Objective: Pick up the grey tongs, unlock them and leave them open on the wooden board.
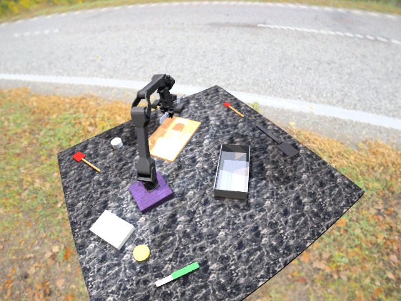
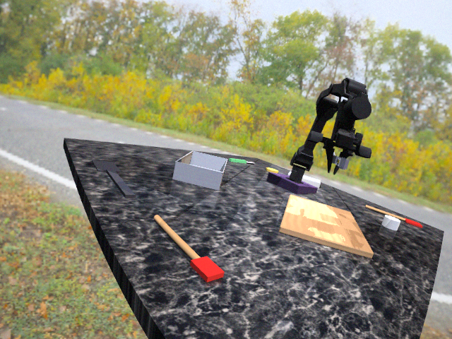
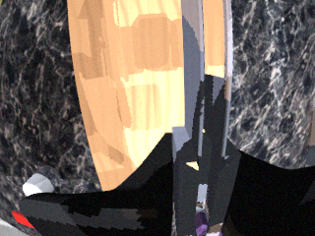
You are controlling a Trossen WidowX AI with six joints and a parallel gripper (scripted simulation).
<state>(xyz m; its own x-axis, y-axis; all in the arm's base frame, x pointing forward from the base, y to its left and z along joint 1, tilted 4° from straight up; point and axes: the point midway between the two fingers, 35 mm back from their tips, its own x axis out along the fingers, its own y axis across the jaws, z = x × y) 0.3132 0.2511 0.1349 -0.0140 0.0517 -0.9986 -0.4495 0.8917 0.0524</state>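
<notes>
My gripper tip is now 2 cm past the wooden board, 1 cm to the right of it and 14 cm above it. Round my gripper tip: white cylinder: 31 cm behind, 19 cm to the left, 13 cm below; grey roasting tin: 7 cm ahead, 45 cm to the right, 12 cm below; red spatula: 54 cm behind, 21 cm to the left, 14 cm below.
</notes>
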